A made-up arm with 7 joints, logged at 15 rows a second.
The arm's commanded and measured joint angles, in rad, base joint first. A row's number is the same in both.
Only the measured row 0 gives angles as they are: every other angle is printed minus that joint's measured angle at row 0.
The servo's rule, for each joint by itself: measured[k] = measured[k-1] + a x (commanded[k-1-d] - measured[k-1]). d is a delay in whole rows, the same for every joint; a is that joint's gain. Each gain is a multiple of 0.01, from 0.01 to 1. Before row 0 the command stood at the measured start. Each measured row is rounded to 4 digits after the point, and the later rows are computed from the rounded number. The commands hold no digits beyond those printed.
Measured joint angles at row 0: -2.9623, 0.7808, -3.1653, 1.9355, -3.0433, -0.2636, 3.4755
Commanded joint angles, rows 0 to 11: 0.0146, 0.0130, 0.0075, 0.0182, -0.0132, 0.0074, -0.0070; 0.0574, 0.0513, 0.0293, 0.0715, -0.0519, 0.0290, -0.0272; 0.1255, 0.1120, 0.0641, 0.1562, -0.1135, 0.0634, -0.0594; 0.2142, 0.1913, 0.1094, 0.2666, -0.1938, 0.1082, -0.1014; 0.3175, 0.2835, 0.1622, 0.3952, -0.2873, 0.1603, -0.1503; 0.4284, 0.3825, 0.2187, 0.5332, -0.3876, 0.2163, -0.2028; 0.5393, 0.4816, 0.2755, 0.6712, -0.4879, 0.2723, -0.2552; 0.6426, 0.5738, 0.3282, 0.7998, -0.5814, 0.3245, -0.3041; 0.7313, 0.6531, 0.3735, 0.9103, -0.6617, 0.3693, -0.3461; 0.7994, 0.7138, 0.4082, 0.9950, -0.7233, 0.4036, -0.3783; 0.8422, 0.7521, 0.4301, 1.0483, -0.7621, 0.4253, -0.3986; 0.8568, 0.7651, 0.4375, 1.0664, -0.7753, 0.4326, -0.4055
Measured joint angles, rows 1 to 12: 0.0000, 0.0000, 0.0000, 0.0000, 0.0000, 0.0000, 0.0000; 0.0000, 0.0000, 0.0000, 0.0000, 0.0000, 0.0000, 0.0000; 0.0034, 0.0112, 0.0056, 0.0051, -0.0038, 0.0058, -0.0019; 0.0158, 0.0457, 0.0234, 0.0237, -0.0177, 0.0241, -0.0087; 0.0410, 0.1027, 0.0539, 0.0608, -0.0455, 0.0551, -0.0224; 0.0808, 0.1789, 0.0955, 0.1184, -0.0885, 0.0970, -0.0437; 0.1352, 0.2689, 0.1455, 0.1959, -0.1462, 0.1470, -0.0725; 0.2026, 0.3666, 0.2004, 0.2903, -0.2162, 0.2017, -0.1077; 0.2800, 0.4655, 0.2567, 0.3970, -0.2950, 0.2575, -0.1475; 0.3634, 0.5586, 0.3103, 0.5098, -0.3781, 0.3104, -0.1898; 0.4480, 0.6399, 0.3577, 0.6219, -0.4603, 0.3569, -0.2320; 0.5288, 0.7035, 0.3956, 0.7264, -0.5366, 0.3938, -0.2715
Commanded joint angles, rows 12 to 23: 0.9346, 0.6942, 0.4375, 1.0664, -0.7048, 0.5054, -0.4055; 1.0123, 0.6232, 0.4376, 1.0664, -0.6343, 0.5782, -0.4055; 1.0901, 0.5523, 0.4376, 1.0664, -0.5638, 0.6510, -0.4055; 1.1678, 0.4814, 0.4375, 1.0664, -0.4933, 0.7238, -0.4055; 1.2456, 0.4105, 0.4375, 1.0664, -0.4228, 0.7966, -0.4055; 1.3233, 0.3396, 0.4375, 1.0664, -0.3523, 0.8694, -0.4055; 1.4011, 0.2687, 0.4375, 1.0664, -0.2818, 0.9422, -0.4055; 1.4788, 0.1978, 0.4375, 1.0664, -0.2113, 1.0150, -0.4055; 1.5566, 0.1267, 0.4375, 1.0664, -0.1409, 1.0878, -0.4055; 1.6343, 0.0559, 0.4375, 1.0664, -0.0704, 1.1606, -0.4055; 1.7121, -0.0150, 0.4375, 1.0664, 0.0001, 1.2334, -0.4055; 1.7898, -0.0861, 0.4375, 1.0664, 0.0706, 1.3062, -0.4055
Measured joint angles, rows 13 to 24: 0.6009, 0.7453, 0.4215, 0.8165, -0.6020, 0.4187, -0.3058; 0.6598, 0.7623, 0.4335, 0.8865, -0.6523, 0.4297, -0.3327; 0.7230, 0.7037, 0.4365, 0.9369, -0.6675, 0.4895, -0.3524; 0.7895, 0.6345, 0.4373, 0.9732, -0.6579, 0.5596, -0.3667; 0.8586, 0.5638, 0.4375, 0.9993, -0.6306, 0.6318, -0.3772; 0.9297, 0.4929, 0.4375, 1.0181, -0.5908, 0.7045, -0.3848; 1.0024, 0.4220, 0.4375, 1.0316, -0.5421, 0.7773, -0.3904; 1.0762, 0.3511, 0.4375, 1.0413, -0.4871, 0.8501, -0.3945; 1.1509, 0.2802, 0.4375, 1.0483, -0.4276, 0.9229, -0.3975; 1.2263, 0.2093, 0.4375, 1.0534, -0.3649, 0.9957, -0.3997; 1.3023, 0.1383, 0.4375, 1.0570, -0.2999, 1.0685, -0.4013; 1.3787, 0.0674, 0.4375, 1.0596, -0.2333, 1.1413, -0.4024
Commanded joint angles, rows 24 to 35: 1.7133, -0.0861, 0.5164, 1.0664, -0.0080, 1.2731, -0.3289; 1.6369, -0.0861, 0.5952, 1.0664, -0.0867, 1.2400, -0.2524; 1.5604, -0.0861, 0.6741, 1.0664, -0.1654, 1.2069, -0.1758; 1.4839, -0.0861, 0.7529, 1.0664, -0.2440, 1.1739, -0.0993; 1.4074, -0.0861, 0.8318, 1.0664, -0.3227, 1.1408, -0.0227; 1.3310, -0.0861, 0.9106, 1.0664, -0.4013, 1.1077, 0.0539; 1.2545, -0.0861, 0.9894, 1.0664, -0.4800, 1.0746, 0.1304; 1.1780, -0.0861, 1.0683, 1.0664, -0.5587, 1.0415, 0.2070; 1.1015, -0.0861, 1.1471, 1.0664, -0.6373, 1.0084, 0.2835; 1.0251, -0.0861, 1.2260, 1.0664, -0.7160, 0.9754, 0.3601; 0.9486, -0.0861, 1.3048, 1.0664, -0.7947, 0.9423, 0.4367; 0.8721, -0.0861, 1.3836, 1.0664, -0.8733, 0.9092, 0.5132
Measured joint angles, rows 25 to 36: 1.4554, -0.0035, 0.4375, 1.0615, -0.1656, 1.2141, -0.4032; 1.5323, -0.0745, 0.4375, 1.0629, -0.0971, 1.2869, -0.4038; 1.5739, -0.0845, 0.4967, 1.0639, -0.0713, 1.2760, -0.3836; 1.5884, -0.0859, 0.5706, 1.0646, -0.0758, 1.2476, -0.3482; 1.5820, -0.0861, 0.6482, 1.0651, -0.1018, 1.2154, -0.3017; 1.5594, -0.0861, 0.7267, 1.0655, -0.1430, 1.1826, -0.2471; 1.5244, -0.0861, 0.8055, 1.0658, -0.1951, 1.1496, -0.1865; 1.4799, -0.0861, 0.8843, 1.0660, -0.2549, 1.1165, -0.1216; 1.4281, -0.0861, 0.9631, 1.0661, -0.3202, 1.0834, -0.0536; 1.3706, -0.0861, 1.0420, 1.0662, -0.3894, 1.0503, 0.0168; 1.3087, -0.0861, 1.1208, 1.0663, -0.4613, 1.0172, 0.0888; 1.2435, -0.0861, 1.1997, 1.0663, -0.5352, 0.9842, 0.1621
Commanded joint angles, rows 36 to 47: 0.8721, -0.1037, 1.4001, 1.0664, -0.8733, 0.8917, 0.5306; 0.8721, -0.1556, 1.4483, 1.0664, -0.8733, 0.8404, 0.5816; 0.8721, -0.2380, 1.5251, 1.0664, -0.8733, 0.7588, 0.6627; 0.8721, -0.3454, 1.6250, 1.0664, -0.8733, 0.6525, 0.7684; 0.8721, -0.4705, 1.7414, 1.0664, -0.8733, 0.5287, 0.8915; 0.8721, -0.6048, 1.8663, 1.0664, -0.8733, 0.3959, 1.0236; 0.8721, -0.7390, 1.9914, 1.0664, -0.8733, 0.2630, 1.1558; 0.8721, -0.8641, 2.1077, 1.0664, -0.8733, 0.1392, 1.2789; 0.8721, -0.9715, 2.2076, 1.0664, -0.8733, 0.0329, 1.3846; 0.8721, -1.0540, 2.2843, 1.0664, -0.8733, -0.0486, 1.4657; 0.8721, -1.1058, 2.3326, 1.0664, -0.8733, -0.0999, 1.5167; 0.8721, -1.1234, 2.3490, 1.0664, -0.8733, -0.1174, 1.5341
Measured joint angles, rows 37 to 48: 1.1757, -0.0861, 1.2785, 1.0663, -0.6105, 0.9511, 0.2362; 1.1059, -0.0861, 1.3573, 1.0663, -0.6867, 0.9180, 0.3110; 1.0521, -0.1012, 1.3894, 1.0663, -0.7408, 0.8972, 0.3703; 1.0107, -0.1480, 1.4336, 1.0663, -0.7792, 0.8523, 0.4274; 0.9788, -0.2254, 1.5022, 1.0663, -0.8065, 0.7784, 0.4909; 0.9543, -0.3286, 1.5943, 1.0663, -0.8259, 0.6789, 0.5658; 0.9354, -0.4506, 1.7046, 1.0663, -0.8396, 0.5602, 0.6537; 0.9208, -0.5832, 1.8259, 1.0663, -0.8494, 0.4304, 0.7536; 0.9096, -0.7172, 1.9500, 1.0663, -0.8563, 0.2982, 0.8622; 0.9010, -0.8435, 2.0683, 1.0663, -0.8612, 0.1726, 0.9747; 0.8944, -0.9536, 2.1728, 1.0663, -0.8647, 0.0622, 1.0854; 0.8893, -1.0399, 2.2564, 1.0663, -0.8672, -0.0253, 1.1881
